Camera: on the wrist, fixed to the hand. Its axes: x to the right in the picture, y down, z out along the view.
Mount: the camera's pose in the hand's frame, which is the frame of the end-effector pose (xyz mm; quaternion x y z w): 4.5 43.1 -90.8 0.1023 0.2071 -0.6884 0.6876
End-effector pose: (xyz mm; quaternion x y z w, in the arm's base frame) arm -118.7 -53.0 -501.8 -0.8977 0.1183 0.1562 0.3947
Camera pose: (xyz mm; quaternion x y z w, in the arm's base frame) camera -112.0 -149.6 -474.4 -0.6906 -0.4389 -0.3623 0.4462
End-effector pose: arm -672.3 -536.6 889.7 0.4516 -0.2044 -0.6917 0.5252
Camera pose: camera -572.9 -539.0 874.3 -0.6482 -0.2083 0.7227 0.1189
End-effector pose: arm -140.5 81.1 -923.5 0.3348 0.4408 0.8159 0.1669
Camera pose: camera -205.7 4.5 -921.0 -0.2251 0.6516 0.4704 0.5509
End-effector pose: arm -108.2 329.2 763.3 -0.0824 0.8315 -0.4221 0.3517
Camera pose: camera -164.1 412.9 764.2 0.5056 -0.5446 0.6344 0.2125
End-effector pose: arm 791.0 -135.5 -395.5 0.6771 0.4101 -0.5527 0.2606
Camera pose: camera 876.1 -83.8 -381.2 -0.3244 -0.7455 0.4611 0.3555
